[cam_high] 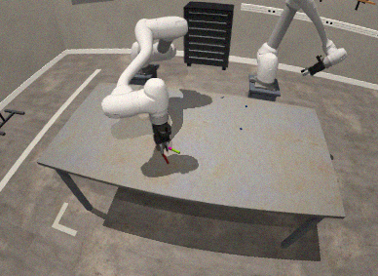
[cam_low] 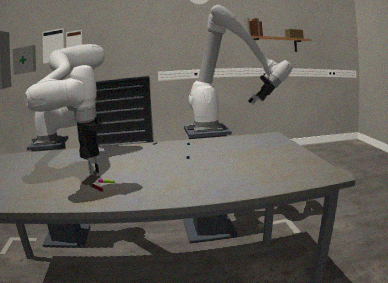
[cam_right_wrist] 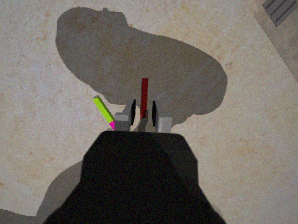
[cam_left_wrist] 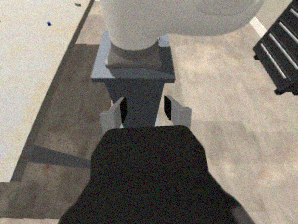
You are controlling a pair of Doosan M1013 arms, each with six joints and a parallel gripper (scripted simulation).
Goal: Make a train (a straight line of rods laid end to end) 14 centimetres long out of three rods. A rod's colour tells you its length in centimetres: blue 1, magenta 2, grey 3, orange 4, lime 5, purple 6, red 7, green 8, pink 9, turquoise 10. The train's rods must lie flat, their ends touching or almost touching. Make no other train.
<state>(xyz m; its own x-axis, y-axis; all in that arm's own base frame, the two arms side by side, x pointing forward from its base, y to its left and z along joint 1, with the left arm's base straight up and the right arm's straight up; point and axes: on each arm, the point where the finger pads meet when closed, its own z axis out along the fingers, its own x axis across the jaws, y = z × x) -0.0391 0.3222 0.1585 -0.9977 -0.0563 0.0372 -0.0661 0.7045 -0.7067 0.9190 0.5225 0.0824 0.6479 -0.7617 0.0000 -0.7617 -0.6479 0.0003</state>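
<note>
Right now the red rod is 8 cm below my right hand. Round my right hand: small grey piece 64 cm behind, 25 cm to the left, 8 cm below; then lime rod 8 cm below, 6 cm behind, 4 cm to the left; then magenta rod 8 cm below, 8 cm behind, 1 cm to the left.
</note>
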